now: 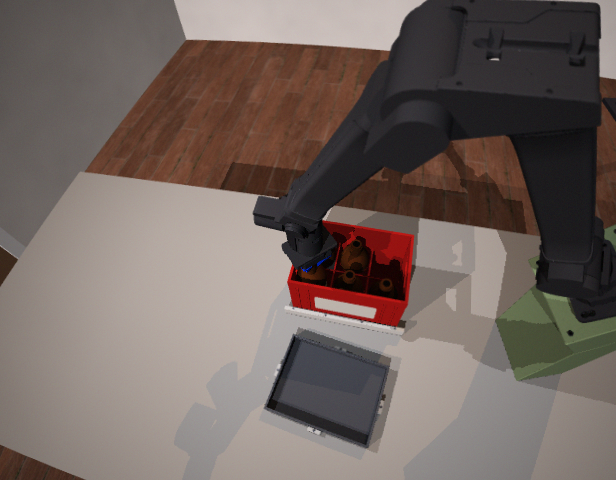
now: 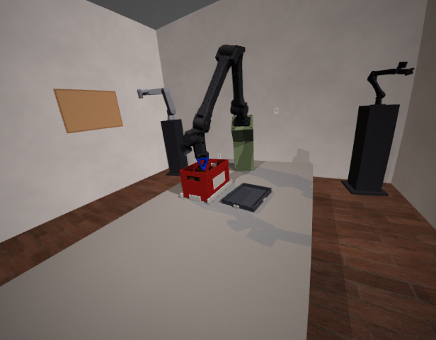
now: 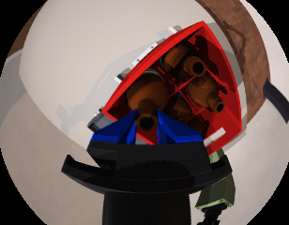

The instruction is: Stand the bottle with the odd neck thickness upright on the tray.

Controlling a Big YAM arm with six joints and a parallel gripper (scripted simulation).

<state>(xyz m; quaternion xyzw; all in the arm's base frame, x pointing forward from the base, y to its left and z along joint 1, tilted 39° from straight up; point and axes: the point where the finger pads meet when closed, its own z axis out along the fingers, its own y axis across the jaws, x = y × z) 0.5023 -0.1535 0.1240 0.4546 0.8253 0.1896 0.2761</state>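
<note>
Now: hand 6 cm above the brown bottle. Round my hand: dark grey tray (4 cm behind, 24 cm to the left, 17 cm below); then crate (10 cm behind, 3 cm to the right, 10 cm below).
</note>
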